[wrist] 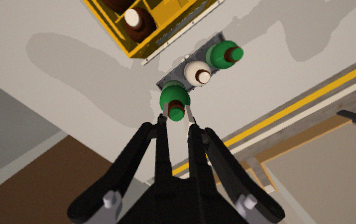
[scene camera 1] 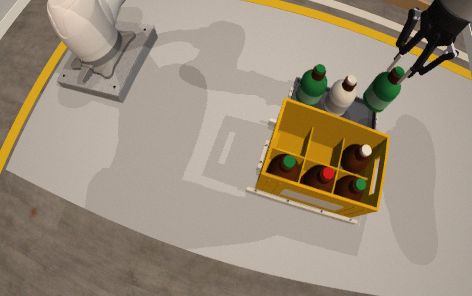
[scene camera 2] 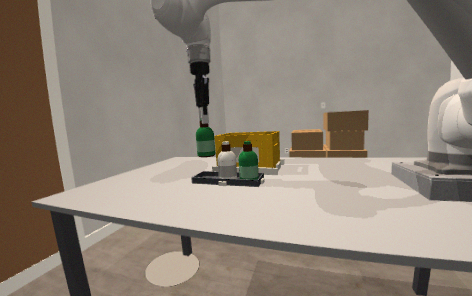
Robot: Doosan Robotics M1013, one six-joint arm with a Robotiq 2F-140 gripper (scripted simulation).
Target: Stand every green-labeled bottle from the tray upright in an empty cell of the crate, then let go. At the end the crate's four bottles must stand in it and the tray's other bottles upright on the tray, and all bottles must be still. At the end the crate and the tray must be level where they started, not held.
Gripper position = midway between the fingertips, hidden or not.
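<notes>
Gripper (scene camera 1: 395, 75). Green-labeled bottle (scene camera 1: 384, 89). Green-labeled bottle (scene camera 1: 313, 83). Yellow crate (scene camera 1: 330, 134). Brown bottle (scene camera 1: 355, 158). Yellow crate (scene camera 2: 266, 145). Gripper (scene camera 2: 204, 123). Gripper (wrist: 175, 110). Dark tray (wrist: 177, 74).
</notes>
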